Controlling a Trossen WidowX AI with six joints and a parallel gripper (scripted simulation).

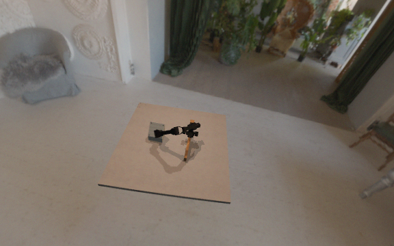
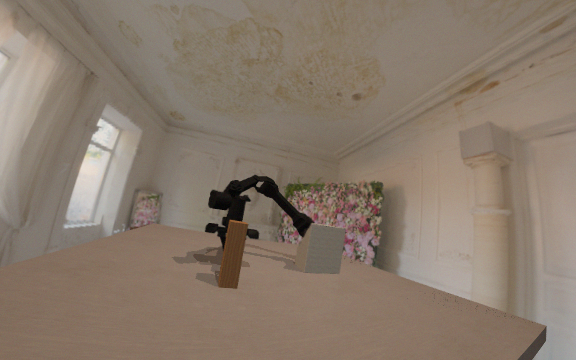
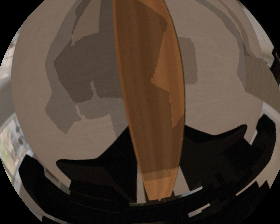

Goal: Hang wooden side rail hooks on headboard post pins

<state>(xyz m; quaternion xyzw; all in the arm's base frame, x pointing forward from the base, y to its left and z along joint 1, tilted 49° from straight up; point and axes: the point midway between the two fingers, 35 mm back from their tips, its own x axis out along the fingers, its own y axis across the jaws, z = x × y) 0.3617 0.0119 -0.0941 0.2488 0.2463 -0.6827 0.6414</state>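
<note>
Now: the wooden headboard post 150 mm to the left of my gripper tip and 40 mm above it.
</note>
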